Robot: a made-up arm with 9 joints. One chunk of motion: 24 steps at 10 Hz.
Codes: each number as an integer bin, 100 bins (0 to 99) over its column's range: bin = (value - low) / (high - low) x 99, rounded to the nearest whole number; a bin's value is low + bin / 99 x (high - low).
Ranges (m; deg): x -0.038..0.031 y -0.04..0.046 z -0.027..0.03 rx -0.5..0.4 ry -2..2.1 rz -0.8..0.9
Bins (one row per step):
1: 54 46 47 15 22 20
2: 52 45 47 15 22 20
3: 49 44 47 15 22 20
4: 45 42 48 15 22 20
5: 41 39 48 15 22 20
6: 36 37 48 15 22 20
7: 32 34 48 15 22 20
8: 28 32 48 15 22 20
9: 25 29 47 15 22 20
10: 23 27 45 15 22 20
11: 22 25 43 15 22 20
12: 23 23 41 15 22 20
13: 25 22 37 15 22 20
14: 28 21 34 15 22 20
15: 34 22 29 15 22 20
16: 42 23 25 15 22 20
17: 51 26 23 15 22 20
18: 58 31 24 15 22 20
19: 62 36 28 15 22 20
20: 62 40 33 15 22 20
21: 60 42 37 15 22 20
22: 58 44 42 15 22 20
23: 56 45 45 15 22 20
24: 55 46 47 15 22 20
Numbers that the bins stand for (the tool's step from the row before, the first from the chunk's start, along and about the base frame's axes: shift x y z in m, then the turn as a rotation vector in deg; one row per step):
1: -0.00036 -0.00004 0.00006 -0.364 -1.089 -0.457
2: -0.00176 -0.00091 0.00006 -0.364 -1.089 -0.457
3: -0.00385 -0.00178 0.00006 -0.364 -1.089 -0.457
4: -0.00664 -0.00352 0.00064 -0.364 -1.089 -0.457
5: -0.00942 -0.00612 0.00064 -0.364 -1.089 -0.457
6: -0.01291 -0.00786 0.00064 -0.364 -1.089 -0.457
7: -0.01570 -0.01046 0.00064 -0.364 -1.089 -0.457
8: -0.01848 -0.01220 0.00064 -0.364 -1.089 -0.457
9: -0.02058 -0.01481 0.00006 -0.364 -1.089 -0.457
10: -0.02197 -0.01655 -0.00109 -0.364 -1.089 -0.457
11: -0.02267 -0.01828 -0.00224 -0.364 -1.089 -0.457
12: -0.02197 -0.02002 -0.00339 -0.364 -1.089 -0.457
13: -0.02058 -0.02089 -0.00570 -0.364 -1.089 -0.457
14: -0.01848 -0.02176 -0.00742 -0.364 -1.089 -0.457
15: -0.01430 -0.02089 -0.01030 -0.364 -1.089 -0.457
16: -0.00873 -0.02002 -0.01261 -0.364 -1.089 -0.457
17: -0.00245 -0.01741 -0.01376 -0.364 -1.089 -0.457
18: 0.00242 -0.01307 -0.01318 -0.364 -1.089 -0.457
19: 0.00521 -0.00873 -0.01088 -0.364 -1.089 -0.457
20: 0.00521 -0.00525 -0.00800 -0.364 -1.089 -0.457
21: 0.00382 -0.00352 -0.00570 -0.364 -1.089 -0.457
22: 0.00242 -0.00178 -0.00282 -0.364 -1.089 -0.457
23: 0.00103 -0.00091 -0.00109 -0.364 -1.089 -0.457
24: 0.00033 -0.00004 0.00006 -0.364 -1.089 -0.457

